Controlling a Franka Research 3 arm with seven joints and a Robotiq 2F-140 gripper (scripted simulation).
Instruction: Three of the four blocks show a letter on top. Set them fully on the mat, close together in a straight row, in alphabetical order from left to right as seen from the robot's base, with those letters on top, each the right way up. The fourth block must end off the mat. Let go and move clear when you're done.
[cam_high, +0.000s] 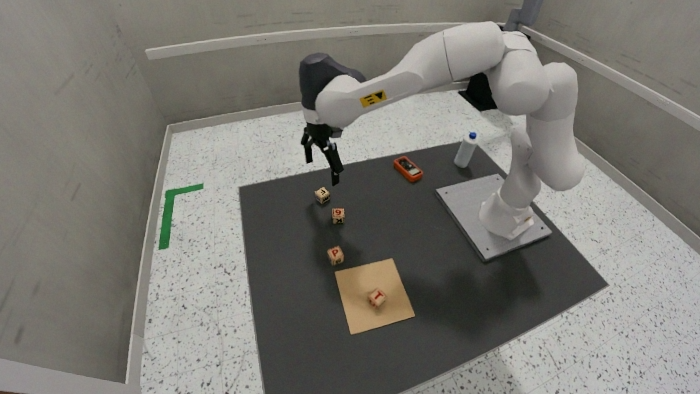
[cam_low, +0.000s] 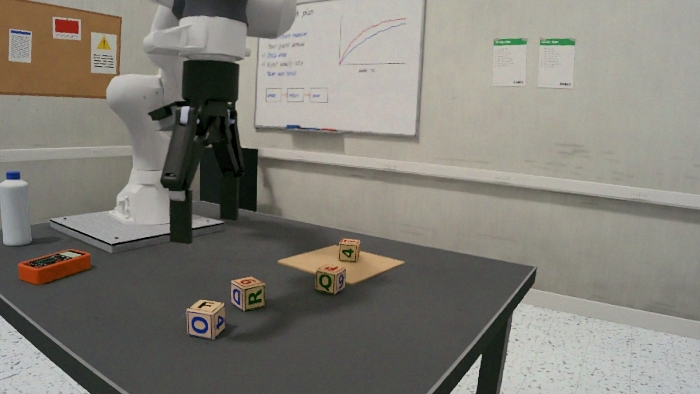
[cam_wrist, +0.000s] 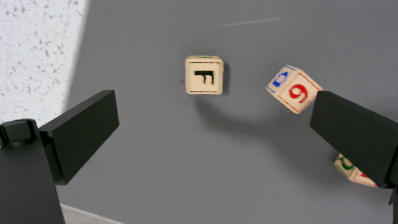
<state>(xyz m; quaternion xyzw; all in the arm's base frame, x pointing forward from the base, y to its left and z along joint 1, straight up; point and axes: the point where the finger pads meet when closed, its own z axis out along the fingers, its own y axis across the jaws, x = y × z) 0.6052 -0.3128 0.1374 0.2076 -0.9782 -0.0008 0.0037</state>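
Right now the T block is 44 cm to the left of my hand, 14 cm below it and 5 cm behind it. The rest, counted from my hand: tan mat: 41 cm to the left, 16 cm below, 5 cm behind; white bottle: 68 cm behind, 8 cm below, 3 cm to the right; orange meter: 40 cm behind, 14 cm below, 5 cm to the right.
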